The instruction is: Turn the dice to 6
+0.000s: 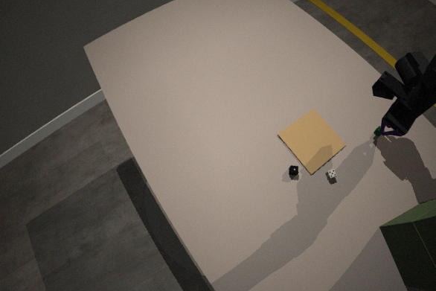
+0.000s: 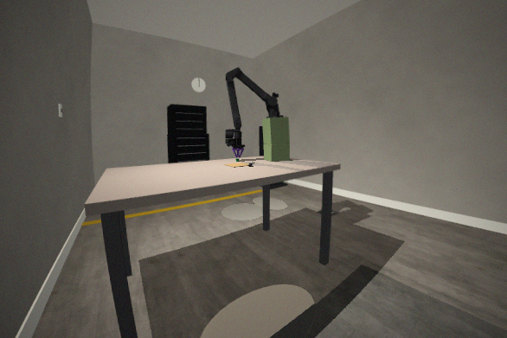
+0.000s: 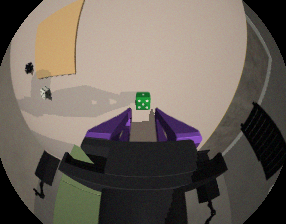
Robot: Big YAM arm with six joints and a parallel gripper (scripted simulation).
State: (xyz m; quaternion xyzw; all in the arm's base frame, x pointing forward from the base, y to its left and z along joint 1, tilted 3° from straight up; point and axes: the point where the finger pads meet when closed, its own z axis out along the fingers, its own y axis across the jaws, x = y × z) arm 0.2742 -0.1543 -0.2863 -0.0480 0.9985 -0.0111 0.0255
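My hand is 30 mm above the green die and 10 mm short of it. From my hand the other things lie so: black die: 290 mm to the left, 90 mm ahead, 30 mm below; tan mat: 180 mm to the left, 120 mm ahead, 40 mm below; white die: 210 mm to the left, 30 mm below, 20 mm ahead.
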